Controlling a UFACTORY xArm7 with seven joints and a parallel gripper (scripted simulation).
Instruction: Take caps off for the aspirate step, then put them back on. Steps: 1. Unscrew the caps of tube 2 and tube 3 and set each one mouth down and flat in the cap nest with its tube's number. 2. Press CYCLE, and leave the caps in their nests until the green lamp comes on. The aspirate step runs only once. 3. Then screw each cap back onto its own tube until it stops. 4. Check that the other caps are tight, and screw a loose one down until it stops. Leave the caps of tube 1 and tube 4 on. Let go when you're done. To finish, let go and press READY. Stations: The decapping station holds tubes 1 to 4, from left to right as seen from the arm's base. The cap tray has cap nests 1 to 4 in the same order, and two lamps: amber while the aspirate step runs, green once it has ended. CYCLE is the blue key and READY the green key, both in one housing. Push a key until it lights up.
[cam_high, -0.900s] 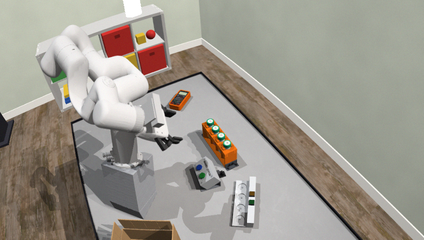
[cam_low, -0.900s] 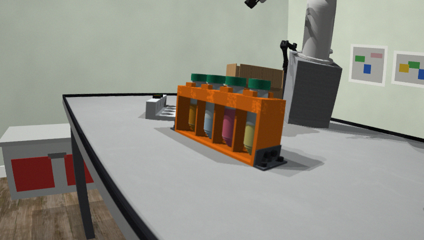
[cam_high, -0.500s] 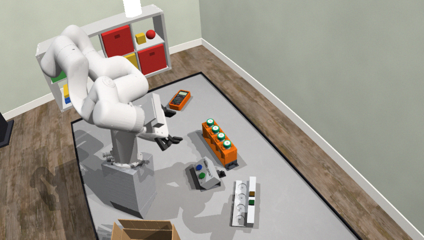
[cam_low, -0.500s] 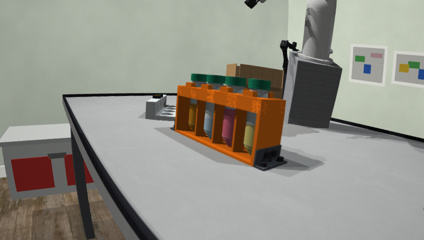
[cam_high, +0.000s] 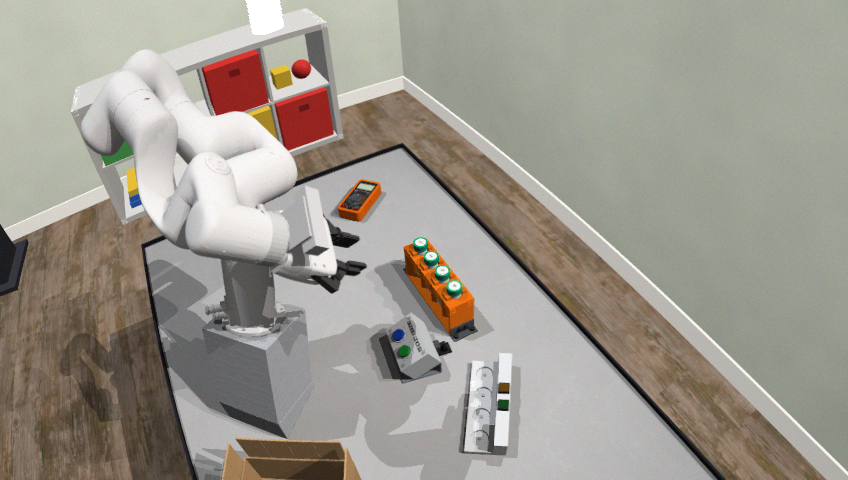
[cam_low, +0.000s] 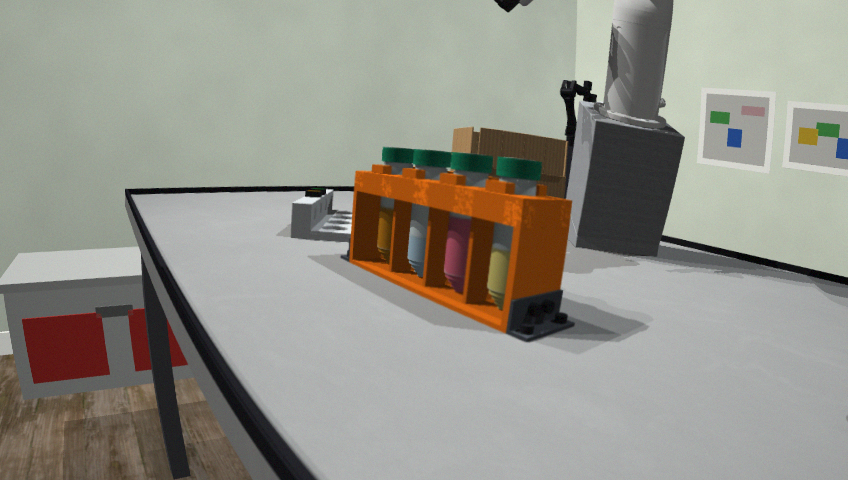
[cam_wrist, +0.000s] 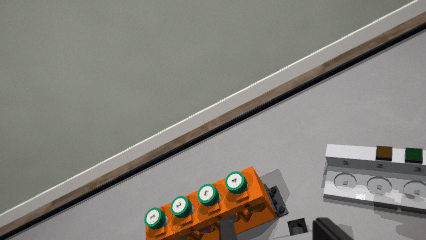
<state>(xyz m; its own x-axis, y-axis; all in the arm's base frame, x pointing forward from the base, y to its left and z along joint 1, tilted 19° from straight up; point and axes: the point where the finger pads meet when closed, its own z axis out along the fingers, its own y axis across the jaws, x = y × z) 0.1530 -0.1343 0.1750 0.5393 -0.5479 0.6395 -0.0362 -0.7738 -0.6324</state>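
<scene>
Now: hand 220 mm short of the tube 3 threaded neck, 130 mm to the right of it and 270 mm above it. Also, from my hand: key housing 90 mm ahead, 30 mm to the left, 330 mm below; green ready key 70 mm ahead, 10 mm to the left, 320 mm below; blue cycle key 80 mm ahead, 50 mm to the left, 320 mm below.
</scene>
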